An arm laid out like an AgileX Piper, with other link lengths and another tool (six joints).
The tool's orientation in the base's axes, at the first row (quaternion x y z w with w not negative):
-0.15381, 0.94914, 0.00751, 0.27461
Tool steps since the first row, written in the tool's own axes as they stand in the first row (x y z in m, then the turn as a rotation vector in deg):
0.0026, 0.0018, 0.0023, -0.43, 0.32, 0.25
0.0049, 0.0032, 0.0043, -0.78, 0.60, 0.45
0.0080, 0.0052, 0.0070, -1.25, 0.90, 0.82
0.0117, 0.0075, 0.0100, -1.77, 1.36, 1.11
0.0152, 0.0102, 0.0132, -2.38, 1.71, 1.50
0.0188, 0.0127, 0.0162, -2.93, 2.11, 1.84
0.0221, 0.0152, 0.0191, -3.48, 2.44, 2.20
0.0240, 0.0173, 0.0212, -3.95, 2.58, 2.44
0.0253, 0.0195, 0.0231, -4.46, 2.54, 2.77
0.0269, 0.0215, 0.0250, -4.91, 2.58, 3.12
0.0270, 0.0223, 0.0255, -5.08, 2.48, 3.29
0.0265, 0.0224, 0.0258, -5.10, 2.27, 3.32
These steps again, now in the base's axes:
-0.0014, 0.0012, -0.0034, 0.38, 0.45, -0.01
-0.0026, 0.0021, -0.0064, 0.68, 0.84, -0.02
-0.0043, 0.0033, -0.0105, 1.16, 1.30, -0.10
-0.0064, 0.0048, -0.0151, 1.59, 1.91, -0.11
-0.0084, 0.0066, -0.0199, 2.18, 2.46, -0.15
-0.0104, 0.0083, -0.0245, 2.68, 3.04, -0.18
-0.0123, 0.0100, -0.0289, 3.21, 3.54, -0.22
-0.0134, 0.0117, -0.0318, 3.67, 3.84, -0.18
-0.0141, 0.0136, -0.0342, 4.26, 3.98, -0.20
-0.0150, 0.0152, -0.0368, 4.79, 4.18, -0.26
-0.0150, 0.0160, -0.0374, 5.05, 4.15, -0.31
-0.0145, 0.0163, -0.0374, 5.14, 3.96, -0.31

